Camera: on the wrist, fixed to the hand. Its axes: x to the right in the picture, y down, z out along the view.
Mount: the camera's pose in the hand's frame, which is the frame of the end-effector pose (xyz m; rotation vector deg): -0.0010 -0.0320 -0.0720 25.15 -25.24 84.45
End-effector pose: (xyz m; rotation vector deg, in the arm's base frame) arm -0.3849 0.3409 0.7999 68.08 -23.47 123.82
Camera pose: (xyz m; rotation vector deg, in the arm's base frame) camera -0.4097 0.4035 0.7589 -61.94 43.69 -102.59
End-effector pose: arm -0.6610 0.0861 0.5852 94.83 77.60 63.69
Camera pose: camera -0.7396 0.0918 0.5828 -164.80 7.64 -53.22
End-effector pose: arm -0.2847 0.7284 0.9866 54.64 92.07 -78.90
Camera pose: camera -0.3204 0.7958 1.0065 83.72 0.97 -40.37
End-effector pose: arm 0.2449 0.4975 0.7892 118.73 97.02 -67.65
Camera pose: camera 0.2479 0.5511 0.8469 122.71 -24.86 -69.51
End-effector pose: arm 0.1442 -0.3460 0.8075 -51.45 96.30 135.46
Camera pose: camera 0.1870 -0.3976 0.7661 -48.94 -109.41 -79.60
